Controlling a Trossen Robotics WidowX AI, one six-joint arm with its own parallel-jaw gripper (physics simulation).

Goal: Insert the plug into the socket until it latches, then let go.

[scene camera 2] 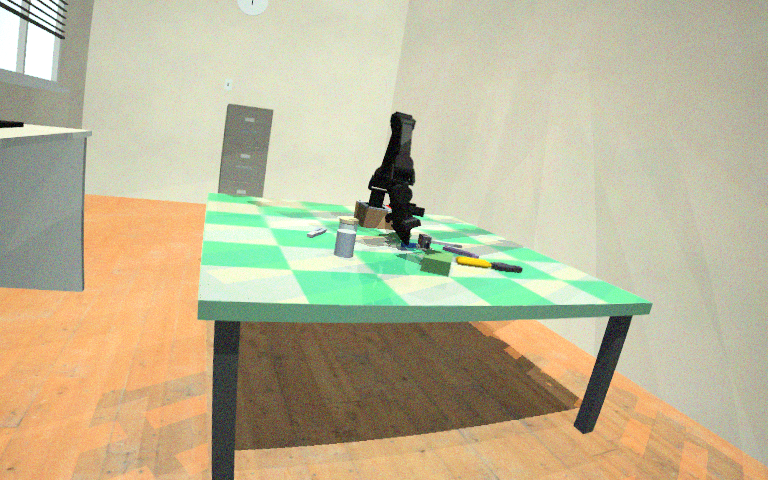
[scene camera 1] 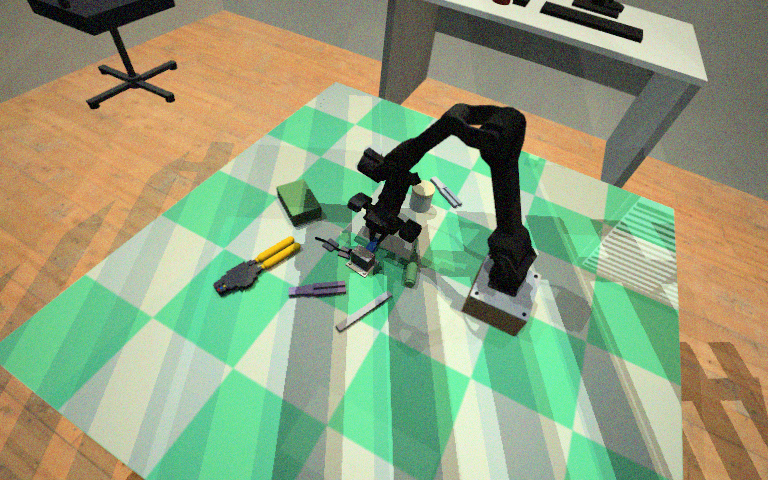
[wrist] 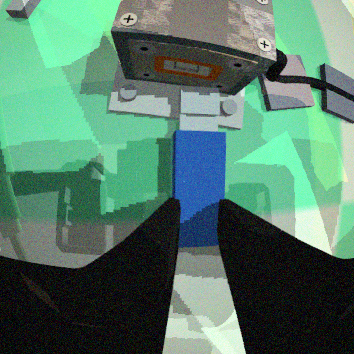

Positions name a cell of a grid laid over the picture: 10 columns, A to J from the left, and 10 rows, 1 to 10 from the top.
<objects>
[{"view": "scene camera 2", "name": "gripper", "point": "F6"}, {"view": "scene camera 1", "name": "gripper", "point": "E6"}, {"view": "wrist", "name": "gripper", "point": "F6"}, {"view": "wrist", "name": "blue plug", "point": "F5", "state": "held by the gripper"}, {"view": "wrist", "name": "socket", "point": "E2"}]
</objects>
